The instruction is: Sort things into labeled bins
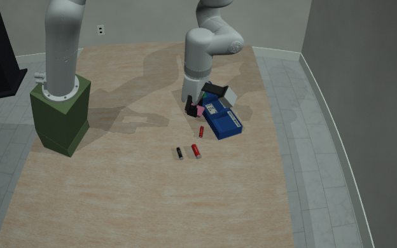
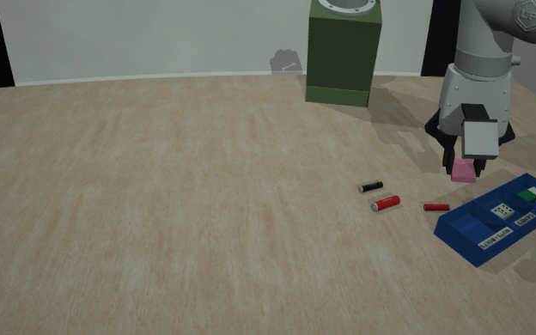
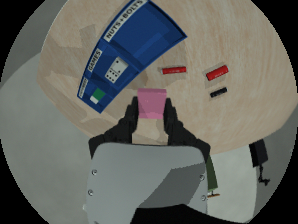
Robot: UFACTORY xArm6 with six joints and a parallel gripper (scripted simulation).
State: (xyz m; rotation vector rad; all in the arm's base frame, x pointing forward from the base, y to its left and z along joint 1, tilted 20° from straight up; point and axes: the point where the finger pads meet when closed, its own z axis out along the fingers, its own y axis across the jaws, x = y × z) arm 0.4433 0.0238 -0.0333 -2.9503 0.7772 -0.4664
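Right now my hand is 14 cm to the right of the green-and-white eraser, 6 cm above it and 5 cm short of it. Also, from my hand: pink eraser 2 cm below; then white domino 7 cm ahead, 6 cm below, 5 cm to the left; then thin red battery 7 cm below, 4 cm to the right, 1 cm ahead.
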